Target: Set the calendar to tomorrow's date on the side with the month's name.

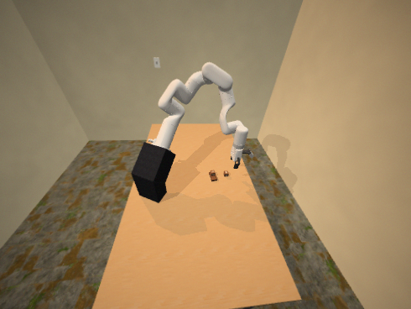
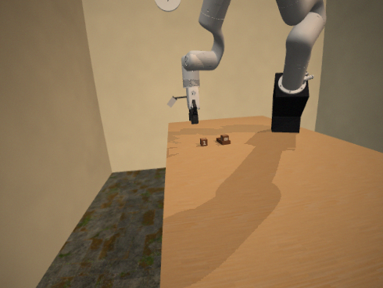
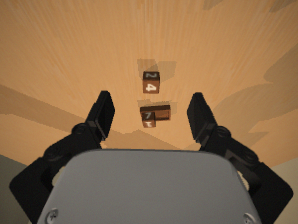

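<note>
The brown digit cube lies 40 mm behind my hand, 10 mm to the right of it and 110 mm below it.
</note>
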